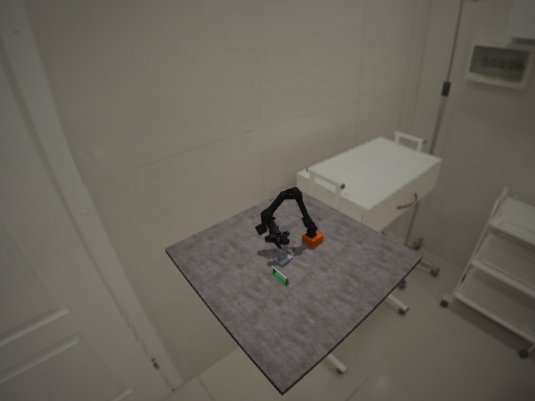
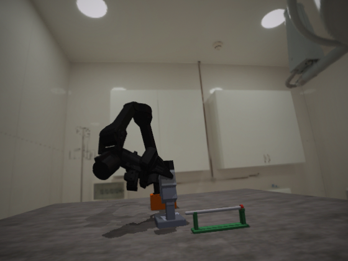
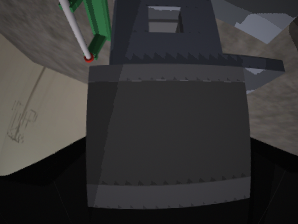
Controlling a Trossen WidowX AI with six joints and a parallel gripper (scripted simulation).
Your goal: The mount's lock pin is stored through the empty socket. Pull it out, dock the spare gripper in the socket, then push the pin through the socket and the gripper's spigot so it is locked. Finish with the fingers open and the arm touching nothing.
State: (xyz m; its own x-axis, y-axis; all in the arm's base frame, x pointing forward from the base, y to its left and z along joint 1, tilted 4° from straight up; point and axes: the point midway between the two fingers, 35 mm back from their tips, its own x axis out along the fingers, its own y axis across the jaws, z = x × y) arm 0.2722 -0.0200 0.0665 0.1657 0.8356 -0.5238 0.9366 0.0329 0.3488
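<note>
Now: the spare gripper 10 mm to the right of my gripper tip. Round my gripper tip: green rack 120 mm ahead, 100 mm below, 90 mm to the left; grey mount 70 mm below, 10 mm to the right.
</note>
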